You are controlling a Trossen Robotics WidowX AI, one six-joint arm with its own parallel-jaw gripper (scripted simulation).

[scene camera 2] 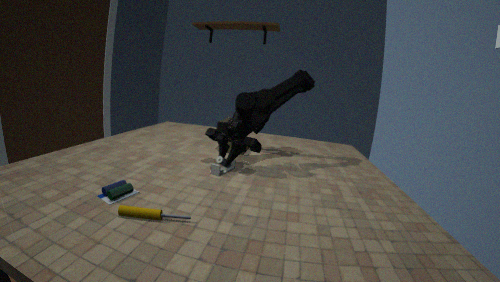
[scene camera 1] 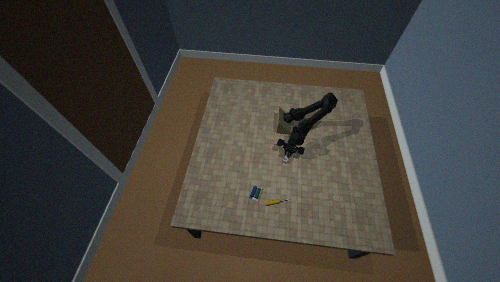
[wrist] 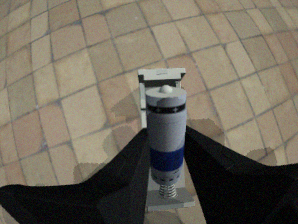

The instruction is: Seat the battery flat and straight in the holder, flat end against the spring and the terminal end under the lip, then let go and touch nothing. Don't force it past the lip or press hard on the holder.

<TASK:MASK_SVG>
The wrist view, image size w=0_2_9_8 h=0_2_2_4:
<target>gripper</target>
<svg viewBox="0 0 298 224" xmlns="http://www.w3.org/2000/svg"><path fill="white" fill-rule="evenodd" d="M146 128L142 129L137 136L134 136L110 163L106 163L104 168L94 173L84 183L59 186L4 185L0 188L0 205L19 224L144 224L150 161L149 136L146 133ZM186 125L184 159L185 163L188 164L188 172L190 177L192 177L194 188L196 188L198 201L201 202L200 205L206 224L298 224L297 163L278 165L278 167L277 165L275 167L262 165L257 160L254 161L247 156L242 156L241 153L231 151L225 145L221 145L216 140L209 139L204 133L198 132L196 129Z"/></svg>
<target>battery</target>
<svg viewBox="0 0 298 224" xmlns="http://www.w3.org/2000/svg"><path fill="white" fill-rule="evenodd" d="M165 84L161 85L161 87L146 89L145 121L146 133L149 136L150 177L158 185L173 185L180 181L182 163L184 163L186 115L188 115L186 92L188 91L184 88L170 87L170 85Z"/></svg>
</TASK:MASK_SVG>
